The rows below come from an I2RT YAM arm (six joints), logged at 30 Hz.
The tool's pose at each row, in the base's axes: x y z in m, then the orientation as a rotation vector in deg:
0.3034, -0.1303, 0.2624, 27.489, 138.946, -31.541
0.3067, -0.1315, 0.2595, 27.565, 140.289, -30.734
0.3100, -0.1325, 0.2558, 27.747, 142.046, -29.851
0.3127, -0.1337, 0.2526, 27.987, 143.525, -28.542
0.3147, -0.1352, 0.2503, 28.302, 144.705, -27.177
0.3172, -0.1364, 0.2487, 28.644, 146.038, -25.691
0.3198, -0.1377, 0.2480, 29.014, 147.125, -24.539
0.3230, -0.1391, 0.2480, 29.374, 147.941, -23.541
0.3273, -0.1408, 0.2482, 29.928, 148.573, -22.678
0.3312, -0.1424, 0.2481, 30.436, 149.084, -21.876
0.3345, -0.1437, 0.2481, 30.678, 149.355, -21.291
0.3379, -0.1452, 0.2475, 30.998, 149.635, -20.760
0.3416, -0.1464, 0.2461, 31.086, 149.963, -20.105
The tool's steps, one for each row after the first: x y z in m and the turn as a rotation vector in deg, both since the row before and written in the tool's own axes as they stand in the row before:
-0.0009, 0.0013, 0.0043, -0.579, 1.261, -0.139
-0.0005, 0.0016, 0.0048, -0.600, 1.683, -0.174
-0.0005, 0.0010, 0.0042, -0.879, 1.438, 0.041
-0.0006, 0.0001, 0.0033, -0.892, 1.187, 0.183
-0.0014, 0.0004, 0.0028, -0.957, 1.350, 0.179
-0.0021, 0.0001, 0.0022, -0.708, 1.134, 0.189
-0.0030, 0.0001, 0.0018, -0.603, 0.880, 0.219
-0.0041, 0.0003, 0.0021, -0.471, 0.760, 0.367
-0.0036, 0.0003, 0.0021, -0.439, 0.636, 0.353
-0.0031, 0.0003, 0.0017, -0.350, 0.336, 0.197
-0.0030, 0.0002, 0.0023, -0.295, 0.365, 0.236
-0.0028, 0.0007, 0.0030, -0.423, 0.357, 0.091

